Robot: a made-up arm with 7 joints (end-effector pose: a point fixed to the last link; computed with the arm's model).
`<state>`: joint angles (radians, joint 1 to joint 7).
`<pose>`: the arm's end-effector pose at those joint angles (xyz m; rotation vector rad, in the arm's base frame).
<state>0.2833 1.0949 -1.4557 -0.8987 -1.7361 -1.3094 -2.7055</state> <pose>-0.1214 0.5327 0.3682 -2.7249 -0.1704 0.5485</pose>
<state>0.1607 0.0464 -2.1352 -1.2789 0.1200 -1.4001 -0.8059</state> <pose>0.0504 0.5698 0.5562 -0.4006 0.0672 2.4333</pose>
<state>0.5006 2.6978 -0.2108 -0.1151 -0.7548 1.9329 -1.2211</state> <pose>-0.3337 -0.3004 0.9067 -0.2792 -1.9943 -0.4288</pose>
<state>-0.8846 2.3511 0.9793 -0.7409 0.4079 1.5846 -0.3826</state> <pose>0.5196 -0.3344 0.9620 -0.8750 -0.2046 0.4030</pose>
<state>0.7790 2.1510 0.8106 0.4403 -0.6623 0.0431 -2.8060</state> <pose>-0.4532 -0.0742 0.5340 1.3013 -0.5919 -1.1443</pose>
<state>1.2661 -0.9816 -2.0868 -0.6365 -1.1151 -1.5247 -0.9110</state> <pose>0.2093 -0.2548 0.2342 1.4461 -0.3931 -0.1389</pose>
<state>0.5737 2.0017 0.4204 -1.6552 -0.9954 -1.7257 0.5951</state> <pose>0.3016 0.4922 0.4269 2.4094 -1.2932 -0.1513</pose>
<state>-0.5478 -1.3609 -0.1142 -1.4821 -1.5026 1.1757 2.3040</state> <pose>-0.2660 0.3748 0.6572 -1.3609 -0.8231 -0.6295</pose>
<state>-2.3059 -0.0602 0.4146 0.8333 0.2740 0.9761 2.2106</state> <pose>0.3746 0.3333 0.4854 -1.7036 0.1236 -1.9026</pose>
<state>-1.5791 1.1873 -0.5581 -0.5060 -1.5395 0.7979 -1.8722</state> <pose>-0.1136 0.2642 0.4741 -1.8969 -2.3108 -0.7386</pose>
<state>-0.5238 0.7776 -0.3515 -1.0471 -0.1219 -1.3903 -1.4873</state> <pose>0.5056 -0.1910 0.3996 0.3380 0.7687 0.2404</pose>
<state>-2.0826 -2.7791 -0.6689 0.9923 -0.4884 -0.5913 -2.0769</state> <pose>0.1003 -0.5521 0.7940 0.5098 0.3792 -0.8283</pose>
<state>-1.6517 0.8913 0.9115 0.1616 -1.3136 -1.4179 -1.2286</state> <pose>0.5258 0.0985 0.2459 1.4482 0.4965 1.0042</pose>
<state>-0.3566 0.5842 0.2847 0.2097 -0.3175 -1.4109 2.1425</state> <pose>0.3187 0.0111 0.1016 1.6129 -1.4111 0.5188</pose>
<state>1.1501 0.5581 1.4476 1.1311 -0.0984 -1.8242 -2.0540</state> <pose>-0.2570 0.0809 0.0263 1.8843 -1.3435 -1.4550</pose>
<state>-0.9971 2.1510 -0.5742 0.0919 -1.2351 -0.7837 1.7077</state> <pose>0.6022 0.1226 0.4611 1.7468 -1.8298 0.9345</pose>
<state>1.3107 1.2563 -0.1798 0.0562 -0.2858 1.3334 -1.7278</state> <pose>-0.4864 -0.3862 0.6297 0.2722 -2.7620 0.1658</pose>
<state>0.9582 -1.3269 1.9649 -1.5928 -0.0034 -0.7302 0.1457</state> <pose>0.0929 -0.4583 0.7803 0.0616 -2.2131 0.0153</pose>
